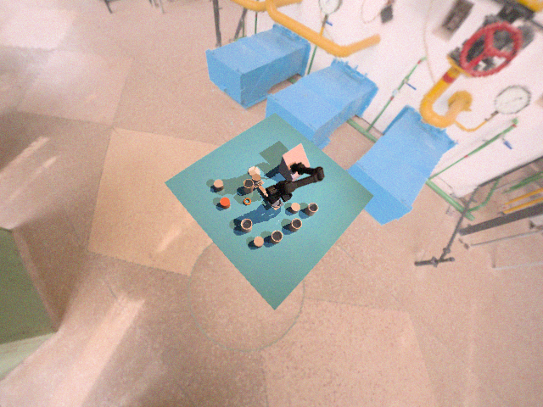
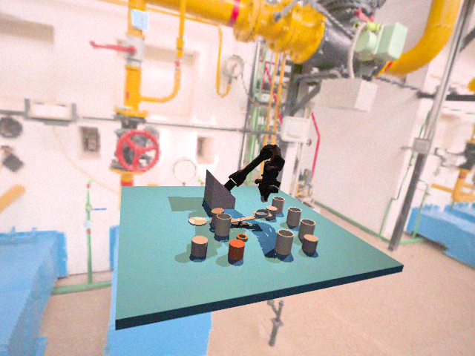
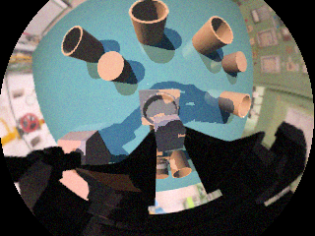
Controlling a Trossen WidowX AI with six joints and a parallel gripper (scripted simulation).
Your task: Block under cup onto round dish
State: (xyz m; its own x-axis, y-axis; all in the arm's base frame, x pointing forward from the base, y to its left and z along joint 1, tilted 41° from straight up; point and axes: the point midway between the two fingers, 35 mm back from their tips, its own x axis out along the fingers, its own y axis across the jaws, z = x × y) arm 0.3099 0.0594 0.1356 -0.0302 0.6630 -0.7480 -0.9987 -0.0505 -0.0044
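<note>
My gripper tip is now 360 mm to the left of the flat round dish, 160 mm above it and 70 mm past it. The rest, counted from my gripper tip: balance: 120 mm to the right, 120 mm below, 10 mm behind; then orange ring: 170 mm to the right, 150 mm below, 150 mm ahead; then block: 10 mm above.
</note>
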